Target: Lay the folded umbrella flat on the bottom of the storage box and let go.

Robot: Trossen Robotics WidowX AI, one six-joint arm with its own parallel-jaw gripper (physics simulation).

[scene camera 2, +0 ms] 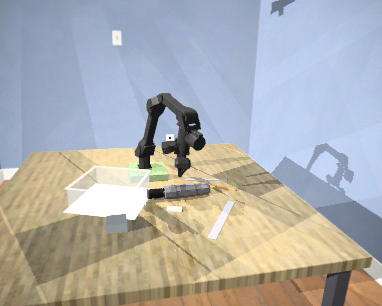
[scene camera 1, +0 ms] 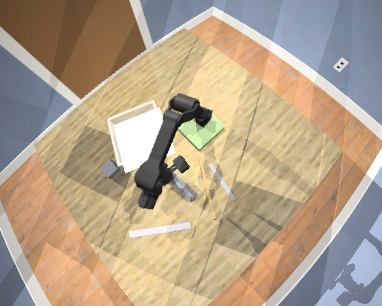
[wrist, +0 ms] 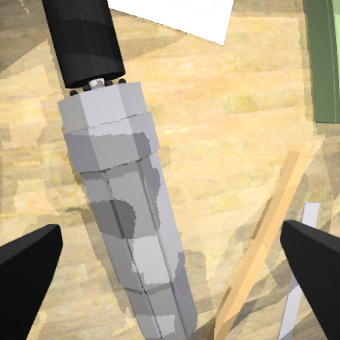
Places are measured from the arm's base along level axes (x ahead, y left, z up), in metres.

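Pixels of known places: gripper, between the fingertips: [scene camera 2: 179, 171] [scene camera 1: 172, 174] [wrist: 172, 233]; arm's base, origin of its link: [scene camera 2: 144, 166] [scene camera 1: 202, 119].
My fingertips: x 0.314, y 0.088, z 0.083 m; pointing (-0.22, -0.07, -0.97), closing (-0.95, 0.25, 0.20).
Note:
Ahead of a thing's pixels: the offset from my fingertips to its top centre.
The folded umbrella @(0.011 m ahead, 0.002 m right, 0.059 m down) [scene camera 1: 183, 188] [scene camera 2: 187, 190] [wrist: 135, 210] has a faceted grey body and a black handle. It lies on the table beside the storage box, handle toward the box. The storage box @(0.043 m back, 0.281 m right, 0.019 m down) [scene camera 1: 116, 145] [scene camera 2: 122, 175] has pale walls and a white bottom; part of the white also shows at the top of the wrist view. My gripper [scene camera 2: 181, 171] [wrist: 172, 233] is open, its fingers wide apart above the umbrella. In the wrist view the umbrella's grey body runs between the fingers, nearer the left one. The arm hides the handle in scene camera 1.
A green pad [scene camera 1: 200, 139] [scene camera 2: 160, 176] [wrist: 324, 75] lies by the arm's base. A thin orange stick @(0.062 m back, 0.145 m left, 0.104 m down) [scene camera 1: 207, 187] [wrist: 260, 250] and a pale strip @(0.131 m back, 0.183 m left, 0.114 m down) [scene camera 1: 222, 182] [scene camera 2: 206, 179] lie beside the umbrella. Another pale strip @(0.238 m ahead, 0.102 m left, 0.113 m down) [scene camera 1: 160, 230] [scene camera 2: 221, 220], a grey block @(0.188 m ahead, 0.291 m right, 0.080 m down) [scene camera 1: 110, 169] [scene camera 2: 117, 224] and a small white piece @(0.123 m ahead, 0.057 m right, 0.104 m down) [scene camera 2: 174, 209] lie around.

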